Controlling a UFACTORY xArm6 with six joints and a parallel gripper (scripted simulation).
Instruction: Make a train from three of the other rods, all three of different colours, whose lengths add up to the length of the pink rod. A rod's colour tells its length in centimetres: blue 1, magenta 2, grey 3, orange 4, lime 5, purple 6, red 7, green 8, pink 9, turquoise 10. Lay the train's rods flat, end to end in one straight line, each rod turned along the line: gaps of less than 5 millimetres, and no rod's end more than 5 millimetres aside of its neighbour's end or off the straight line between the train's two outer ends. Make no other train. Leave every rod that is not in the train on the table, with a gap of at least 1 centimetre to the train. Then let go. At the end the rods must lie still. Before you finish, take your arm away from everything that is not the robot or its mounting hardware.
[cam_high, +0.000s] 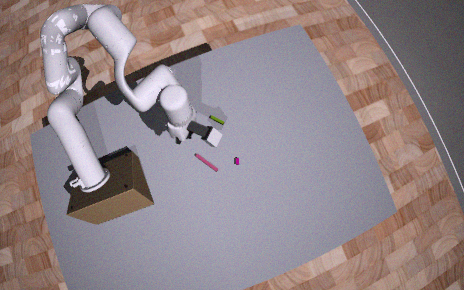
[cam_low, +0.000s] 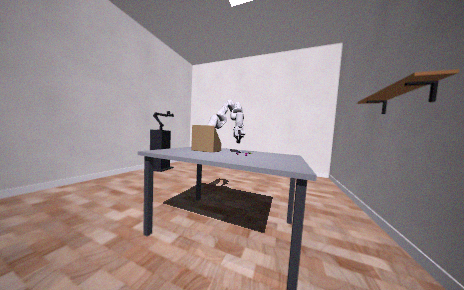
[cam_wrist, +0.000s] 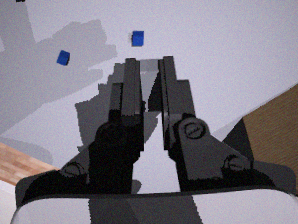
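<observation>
Right now the lime rod is 120 mm below my hand, 120 mm ahead of it and 30 mm to the left of it. Round my hand: pink rod 120 mm below, 90 mm to the right, 10 mm ahead; then grey rod 20 mm below.
</observation>
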